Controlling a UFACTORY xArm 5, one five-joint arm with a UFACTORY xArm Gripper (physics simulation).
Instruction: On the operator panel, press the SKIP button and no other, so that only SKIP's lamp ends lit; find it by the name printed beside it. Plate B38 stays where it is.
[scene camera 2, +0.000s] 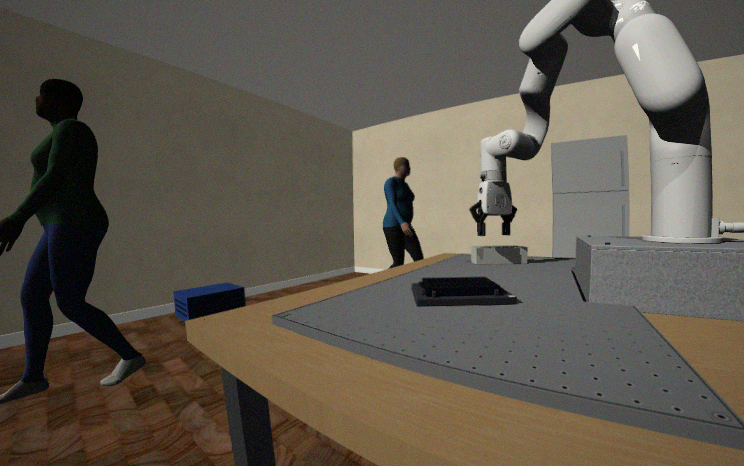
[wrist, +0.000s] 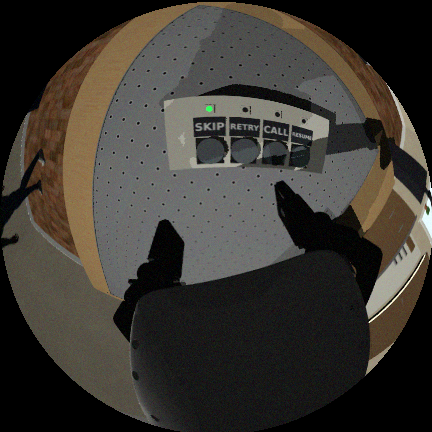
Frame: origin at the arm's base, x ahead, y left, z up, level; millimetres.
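Seen in the pictures: gripper, between the fingertips: (scene camera 2: 494, 235) (wrist: 224, 214); arm's base, origin of its link: (scene camera 2: 679, 241).
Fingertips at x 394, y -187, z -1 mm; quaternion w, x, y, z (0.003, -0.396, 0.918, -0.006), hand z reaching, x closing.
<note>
Offsets run from my fingertips to a thing's top centre. "spot": to the spot under its first point. Level surfaces: height alone.
The pale operator panel {dx -4, dy -70, dz -36 mm} (scene camera 2: 483, 255) (wrist: 180, 120) carries four round grey buttons in a row. In the wrist view, the SKIP button {dx +27, dy -33, dz -36 mm} (wrist: 211, 150) is at the left under its printed name. The SKIP lamp {dx +45, dy -67, dz -39 mm} (wrist: 209, 108) is lit green. The RETRY lamp {dx +19, dy -81, dz -39 mm} (wrist: 245, 109), CALL lamp {dx -8, dy -95, dz -39 mm} (wrist: 277, 114) and RESUME lamp {dx -34, dy -109, dz -39 mm} (wrist: 303, 121) are dark. My gripper (scene camera 2: 494, 232) (wrist: 224, 214) is open and empty, raised above the panel and touching no button. No B38 label is readable in either view.
A dark, flat fixture {spot: dx -87, dy +408, dz -85 mm} (scene camera 2: 507, 300) lies on the grey perforated board {dz -92 mm} (scene camera 2: 356, 323), nearer scene camera 2 than the panel. The robot's grey base block (scene camera 2: 658, 279) stands at the right. Two people (scene camera 2: 68, 175) (scene camera 2: 399, 203) are beyond the wooden table {dz -105 mm} (scene camera 2: 241, 334). A blue box (scene camera 2: 215, 301) is on the floor.
</note>
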